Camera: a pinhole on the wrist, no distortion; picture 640 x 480 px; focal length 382.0 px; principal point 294.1 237.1 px. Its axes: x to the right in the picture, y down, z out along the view. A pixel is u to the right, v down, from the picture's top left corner.
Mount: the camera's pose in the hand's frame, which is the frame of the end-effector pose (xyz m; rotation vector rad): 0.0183 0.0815 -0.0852 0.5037 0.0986 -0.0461
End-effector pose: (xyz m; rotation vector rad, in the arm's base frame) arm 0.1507 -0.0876 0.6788 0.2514 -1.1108 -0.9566
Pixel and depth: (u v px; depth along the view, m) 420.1 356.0 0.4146
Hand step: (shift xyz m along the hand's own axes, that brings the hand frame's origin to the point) 0.1975 -0.0089 0.3234
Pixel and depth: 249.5 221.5 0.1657
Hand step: 0.0123 -0.0042 0.0580
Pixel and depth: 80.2 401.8 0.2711
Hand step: -0.1021 0.0556 0.2231
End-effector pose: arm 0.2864 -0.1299 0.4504 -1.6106 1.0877 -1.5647
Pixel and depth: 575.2 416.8 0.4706
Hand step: 0.4168 0.0406 0.3943
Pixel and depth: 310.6 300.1 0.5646
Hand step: 0.0957 -0.1107 0.4487
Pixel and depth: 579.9 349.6 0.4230
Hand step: 0.3765 -0.0205 0.3096
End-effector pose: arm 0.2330 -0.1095 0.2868 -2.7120 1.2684 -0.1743
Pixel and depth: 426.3 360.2 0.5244
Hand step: 0.2538 -0.0280 0.4335
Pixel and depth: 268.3 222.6 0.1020
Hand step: 0.0196 0.0289 0.0025
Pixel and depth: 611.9 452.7 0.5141
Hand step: 0.5060 0.0781 0.4566
